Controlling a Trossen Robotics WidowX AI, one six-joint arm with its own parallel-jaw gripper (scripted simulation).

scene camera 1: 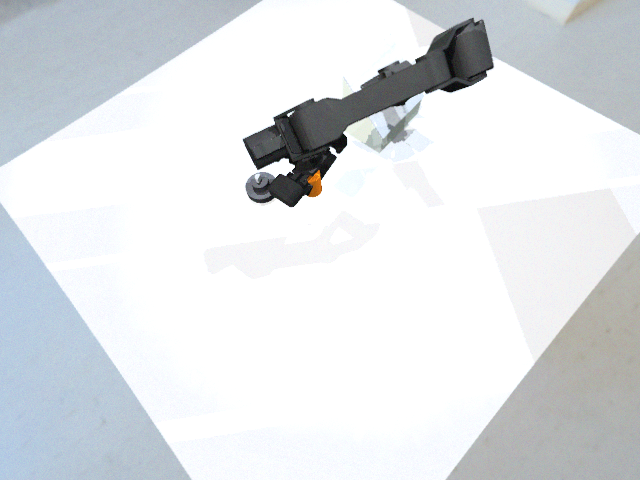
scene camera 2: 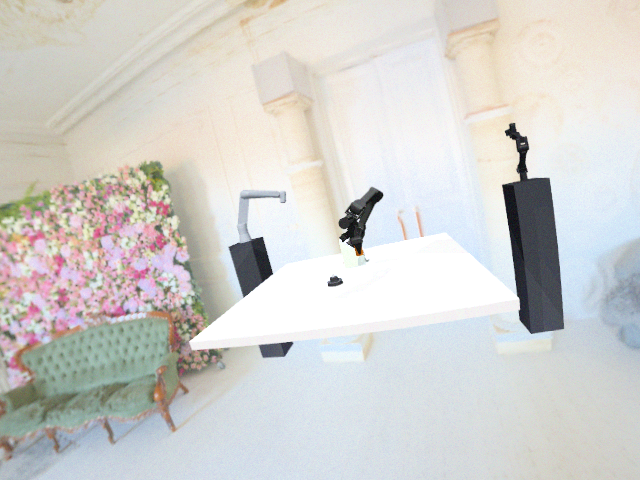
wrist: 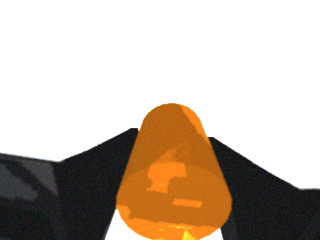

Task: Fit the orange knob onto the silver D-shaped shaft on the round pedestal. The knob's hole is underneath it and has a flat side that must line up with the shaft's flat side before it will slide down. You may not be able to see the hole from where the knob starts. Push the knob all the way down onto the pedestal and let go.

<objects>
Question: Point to an orange knob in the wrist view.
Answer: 172,177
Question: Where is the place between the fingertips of my gripper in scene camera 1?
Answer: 312,187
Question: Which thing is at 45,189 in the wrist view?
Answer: My gripper.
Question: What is my gripper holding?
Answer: An orange knob.
</objects>
